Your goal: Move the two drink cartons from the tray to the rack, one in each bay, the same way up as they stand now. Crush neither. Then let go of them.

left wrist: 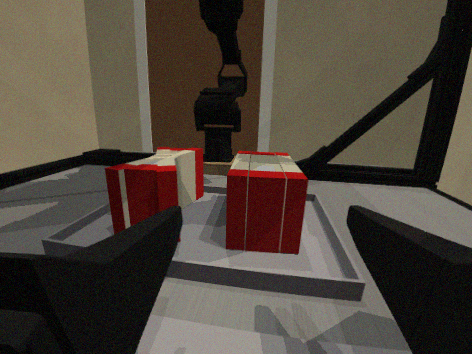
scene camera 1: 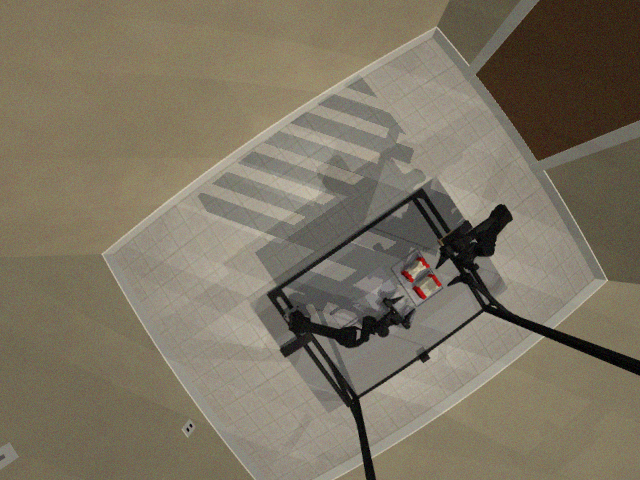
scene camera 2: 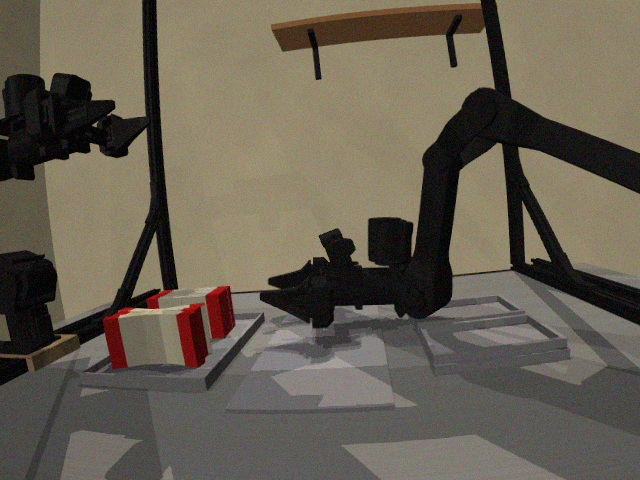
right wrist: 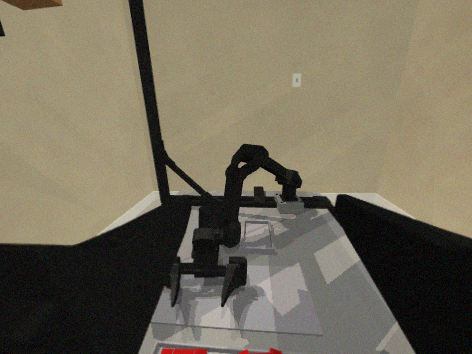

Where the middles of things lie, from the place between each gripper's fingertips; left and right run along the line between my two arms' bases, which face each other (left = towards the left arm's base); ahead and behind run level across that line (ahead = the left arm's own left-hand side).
The grey tray (scene camera 2: pixel 149 376) is 40 mm behind my right hand, 10 mm to the left of it and 330 mm below it. From my right hand the other things lie so: grey mat (scene camera 2: pixel 342 368) (80 mm behind, 210 mm to the left, 340 mm below).
My left gripper is now 100 mm to the right of the grey mat, 70 mm above it and 40 mm short of it. Also, from my left hand: grey tray (100 mm to the right, 70 mm ahead, 60 mm below).
